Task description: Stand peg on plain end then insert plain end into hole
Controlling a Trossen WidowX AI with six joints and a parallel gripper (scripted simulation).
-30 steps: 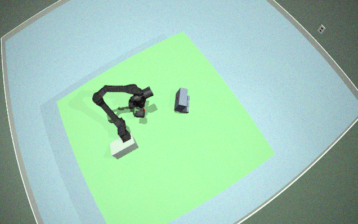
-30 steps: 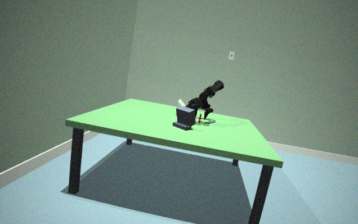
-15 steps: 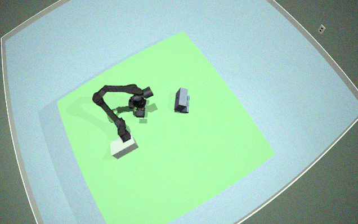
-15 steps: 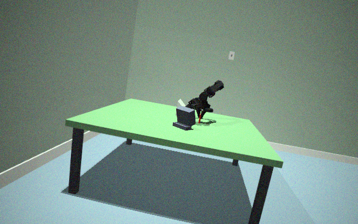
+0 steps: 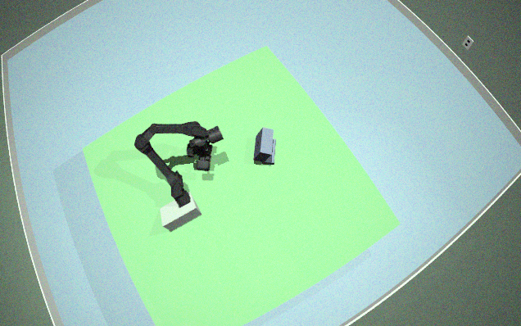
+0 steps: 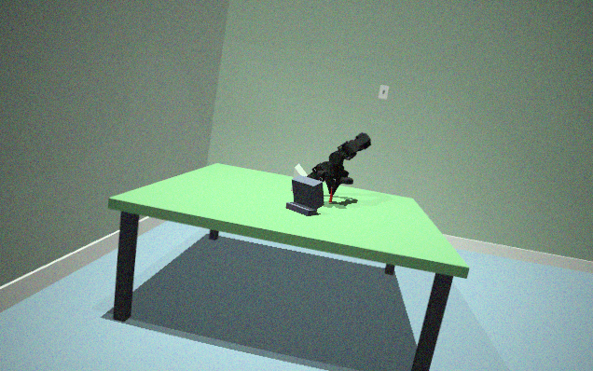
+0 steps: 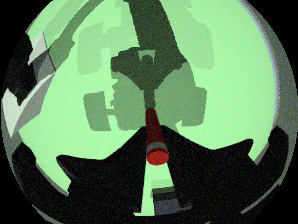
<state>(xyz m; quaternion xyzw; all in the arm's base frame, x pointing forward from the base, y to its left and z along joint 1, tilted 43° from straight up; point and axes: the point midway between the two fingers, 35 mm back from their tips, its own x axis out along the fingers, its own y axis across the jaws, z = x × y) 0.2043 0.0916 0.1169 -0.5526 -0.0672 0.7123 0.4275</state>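
Right now the sloped grey panel is 26 cm ahead of my gripper tip, 9 cm to the right of it and 4 cm above it. From my gripper tip the other things lie so: red peg: 2 cm above; then panel foot: 28 cm ahead, 10 cm to the right, 4 cm below.
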